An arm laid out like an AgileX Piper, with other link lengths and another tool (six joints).
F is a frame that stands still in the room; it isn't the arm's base.
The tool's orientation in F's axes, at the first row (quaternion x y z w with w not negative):
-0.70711, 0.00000, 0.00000, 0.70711
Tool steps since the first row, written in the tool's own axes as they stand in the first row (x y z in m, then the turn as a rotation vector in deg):
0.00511, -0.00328, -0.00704, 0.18, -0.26, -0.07
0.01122, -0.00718, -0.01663, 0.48, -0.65, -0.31
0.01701, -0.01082, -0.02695, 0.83, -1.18, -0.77
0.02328, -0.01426, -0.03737, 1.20, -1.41, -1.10
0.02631, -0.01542, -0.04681, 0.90, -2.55, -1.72
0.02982, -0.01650, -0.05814, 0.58, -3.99, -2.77
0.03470, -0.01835, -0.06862, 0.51, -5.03, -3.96
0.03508, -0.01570, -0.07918, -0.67, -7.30, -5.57
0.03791, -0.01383, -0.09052, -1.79, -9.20, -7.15
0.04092, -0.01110, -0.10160, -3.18, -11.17, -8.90
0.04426, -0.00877, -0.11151, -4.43, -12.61, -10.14
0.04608, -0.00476, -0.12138, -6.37, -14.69, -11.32
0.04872, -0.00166, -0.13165, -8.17, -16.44, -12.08
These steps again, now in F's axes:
0.00511, -0.00704, 0.00328, 0.18, -0.07, 0.26
0.01122, -0.01663, 0.00718, 0.48, -0.31, 0.65
0.01701, -0.02695, 0.01082, 0.83, -0.77, 1.18
0.02328, -0.03737, 0.01426, 1.20, -1.10, 1.41
0.02631, -0.04681, 0.01542, 0.90, -1.72, 2.55
0.02982, -0.05814, 0.01650, 0.58, -2.77, 3.99
0.03470, -0.06862, 0.01835, 0.51, -3.96, 5.03
0.03508, -0.07918, 0.01570, -0.67, -5.57, 7.30
0.03791, -0.09052, 0.01383, -1.79, -7.15, 9.20
0.04092, -0.10160, 0.01110, -3.18, -8.90, 11.17
0.04426, -0.11151, 0.00877, -4.43, -10.14, 12.61
0.04608, -0.12138, 0.00476, -6.37, -11.32, 14.69
0.04872, -0.13165, 0.00166, -8.17, -12.08, 16.44

